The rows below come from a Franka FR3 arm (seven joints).
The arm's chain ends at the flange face. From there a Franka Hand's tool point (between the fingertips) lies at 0.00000 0.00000 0.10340 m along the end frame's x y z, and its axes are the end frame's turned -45 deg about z.
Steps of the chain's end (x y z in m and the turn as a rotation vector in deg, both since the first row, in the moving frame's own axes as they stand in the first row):
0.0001 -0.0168 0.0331 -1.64 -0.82 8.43
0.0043 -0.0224 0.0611 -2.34 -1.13 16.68
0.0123 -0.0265 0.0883 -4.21 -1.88 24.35
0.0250 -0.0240 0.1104 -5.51 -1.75 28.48
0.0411 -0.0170 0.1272 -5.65 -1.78 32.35
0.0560 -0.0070 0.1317 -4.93 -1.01 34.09
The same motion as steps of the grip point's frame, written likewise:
0.0087 -0.0110 0.0330 -0.58 -1.74 8.43
0.0143 -0.0119 0.0610 -0.86 -2.45 16.68
0.0193 -0.0088 0.0880 -1.65 -4.31 24.35
0.0246 0.0030 0.1099 -2.66 -5.13 28.48
0.0308 0.0191 0.1267 -2.74 -5.25 32.35
0.0360 0.0372 0.1313 -2.77 -4.20 34.09

